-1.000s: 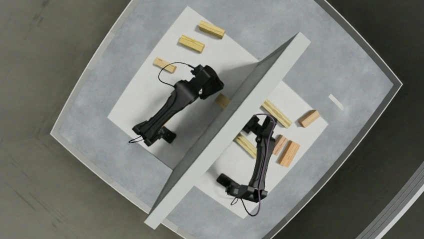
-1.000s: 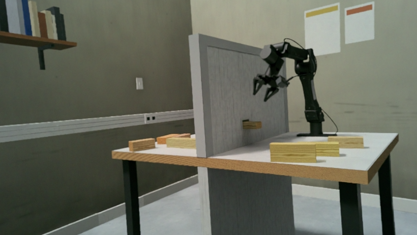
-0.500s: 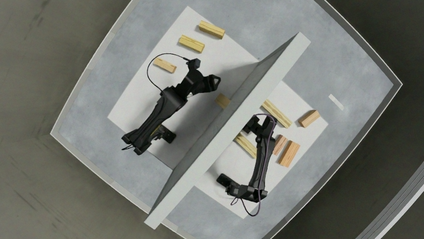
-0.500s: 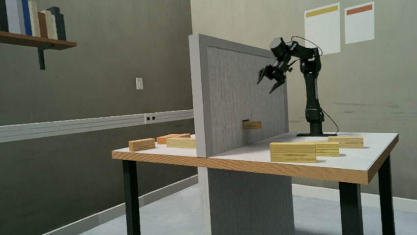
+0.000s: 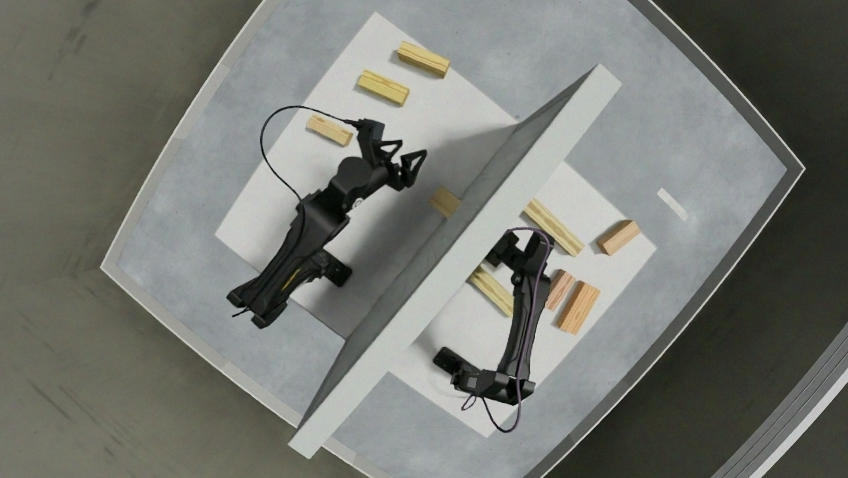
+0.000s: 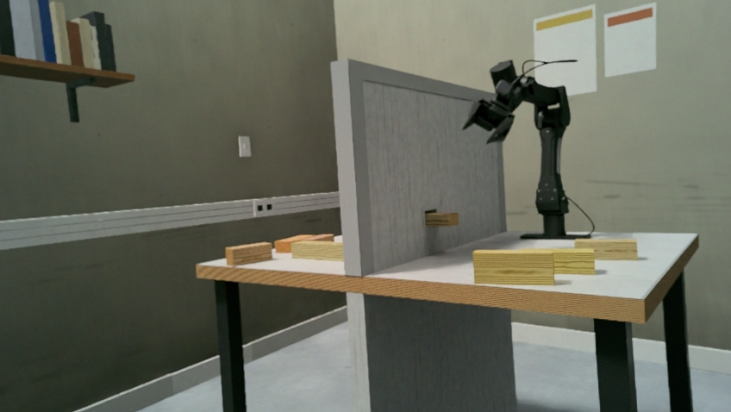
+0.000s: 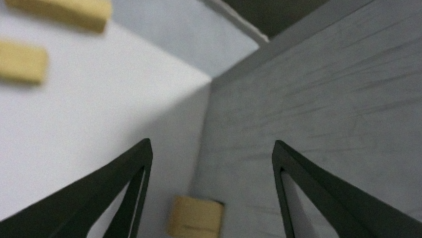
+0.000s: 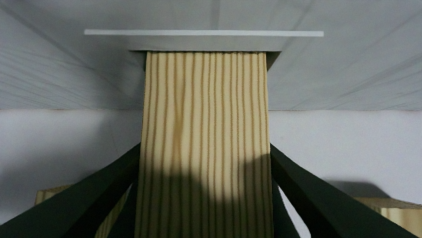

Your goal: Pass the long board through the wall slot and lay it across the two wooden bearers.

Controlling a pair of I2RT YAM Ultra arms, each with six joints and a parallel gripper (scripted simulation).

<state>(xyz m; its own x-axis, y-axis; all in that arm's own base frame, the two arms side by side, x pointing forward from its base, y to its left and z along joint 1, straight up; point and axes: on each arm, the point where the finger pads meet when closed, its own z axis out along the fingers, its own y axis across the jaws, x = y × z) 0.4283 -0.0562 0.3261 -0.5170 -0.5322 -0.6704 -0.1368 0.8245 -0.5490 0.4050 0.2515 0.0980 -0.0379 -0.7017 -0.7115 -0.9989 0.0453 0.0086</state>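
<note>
Right now my right hand is right at the long board. Also, from my right hand: offcut 37 cm to the right, 27 cm ahead, 7 cm below; then wooden bearer 16 cm to the right, 15 cm ahead, 7 cm below.
</note>
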